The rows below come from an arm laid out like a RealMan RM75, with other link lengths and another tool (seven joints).
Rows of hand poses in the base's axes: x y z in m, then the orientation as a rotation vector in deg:
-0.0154, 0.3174, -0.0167, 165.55, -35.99, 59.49
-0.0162, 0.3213, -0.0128, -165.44, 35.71, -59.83
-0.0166, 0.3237, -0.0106, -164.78, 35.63, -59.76
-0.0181, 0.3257, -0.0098, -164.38, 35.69, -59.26
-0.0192, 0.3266, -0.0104, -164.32, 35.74, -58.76
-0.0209, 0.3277, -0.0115, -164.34, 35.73, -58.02
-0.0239, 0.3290, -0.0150, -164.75, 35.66, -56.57
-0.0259, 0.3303, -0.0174, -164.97, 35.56, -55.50
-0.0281, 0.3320, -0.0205, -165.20, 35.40, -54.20
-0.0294, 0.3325, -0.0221, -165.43, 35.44, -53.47
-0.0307, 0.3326, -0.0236, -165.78, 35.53, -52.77
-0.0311, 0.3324, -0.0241, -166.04, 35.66, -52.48
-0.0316, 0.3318, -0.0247, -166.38, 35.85, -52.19
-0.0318, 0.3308, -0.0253, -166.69, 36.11, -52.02
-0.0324, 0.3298, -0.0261, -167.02, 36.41, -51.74
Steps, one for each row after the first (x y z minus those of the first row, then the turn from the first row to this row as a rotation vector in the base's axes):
-0.0008, 0.0039, 0.0039, 0.75, -0.41, 0.46
-0.0012, 0.0063, 0.0061, 1.34, -0.64, 0.64
-0.0027, 0.0083, 0.0069, 1.90, -0.53, 0.72
-0.0038, 0.0092, 0.0063, 2.17, -0.29, 0.75
-0.0055, 0.0103, 0.0052, 2.47, 0.11, 0.84
-0.0085, 0.0116, 0.0017, 2.74, 1.04, 0.96
-0.0105, 0.0129, -0.0007, 3.00, 1.69, 1.10
-0.0127, 0.0146, -0.0038, 3.34, 2.47, 1.29
-0.0140, 0.0151, -0.0054, 3.44, 2.96, 1.30
-0.0153, 0.0152, -0.0069, 3.43, 3.47, 1.24
-0.0157, 0.0150, -0.0074, 3.32, 3.73, 1.14
-0.0162, 0.0144, -0.0080, 3.15, 4.02, 0.98
-0.0164, 0.0134, -0.0086, 2.96, 4.24, 0.76
-0.0170, 0.0124, -0.0094, 2.79, 4.53, 0.53

